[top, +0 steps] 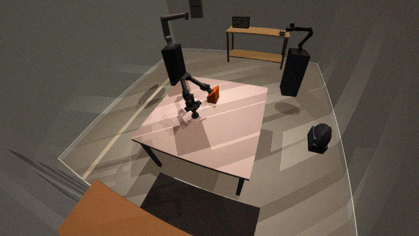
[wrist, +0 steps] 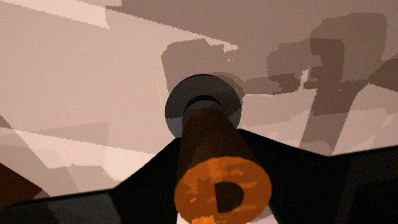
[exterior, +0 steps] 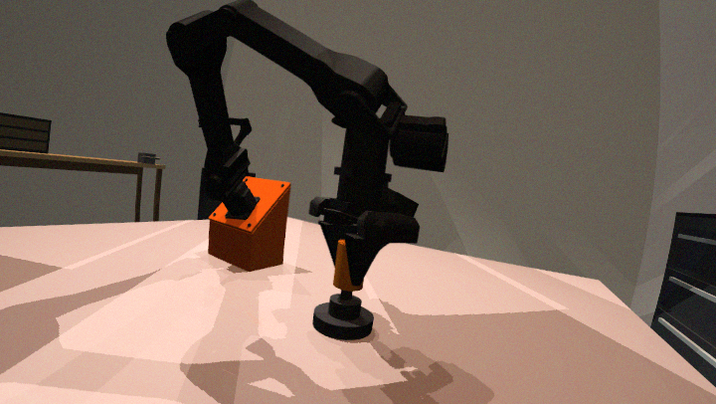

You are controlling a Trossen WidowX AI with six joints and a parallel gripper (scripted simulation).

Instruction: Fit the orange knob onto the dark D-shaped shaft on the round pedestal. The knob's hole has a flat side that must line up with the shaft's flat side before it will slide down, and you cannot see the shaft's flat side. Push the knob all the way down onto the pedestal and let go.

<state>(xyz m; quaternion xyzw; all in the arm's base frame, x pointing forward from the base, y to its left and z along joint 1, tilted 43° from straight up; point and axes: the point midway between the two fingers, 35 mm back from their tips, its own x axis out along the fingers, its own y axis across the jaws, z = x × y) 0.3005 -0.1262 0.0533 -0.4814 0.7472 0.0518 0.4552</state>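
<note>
Right now my gripper tip is 2 cm below the orange knob. The rest, counted from my gripper tip: dark round pedestal 4 cm below.
</note>
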